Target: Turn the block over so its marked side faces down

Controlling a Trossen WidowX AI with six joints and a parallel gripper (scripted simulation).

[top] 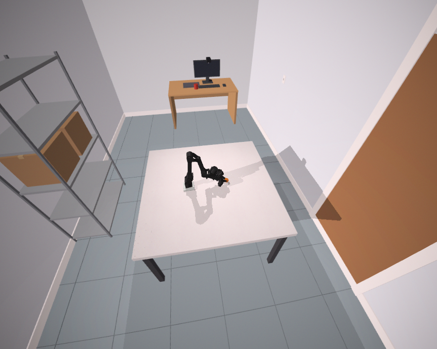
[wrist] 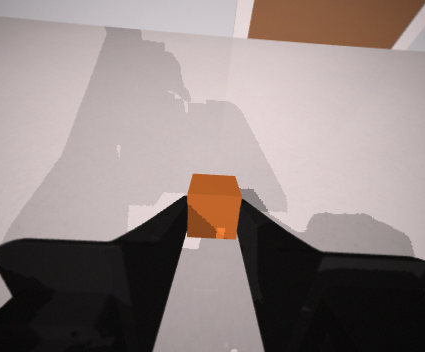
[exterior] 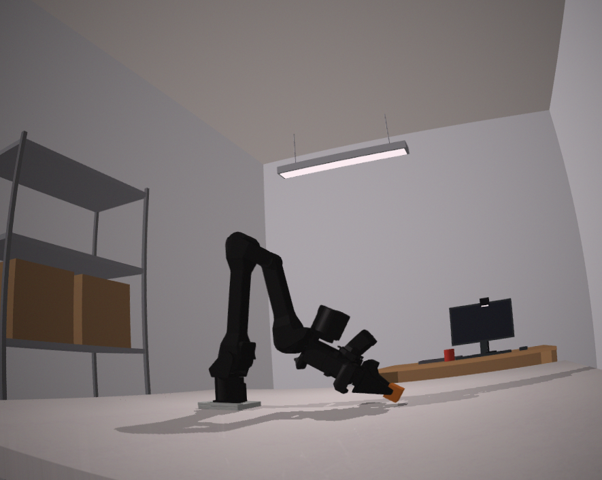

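The block lies 1 cm below my gripper tip.
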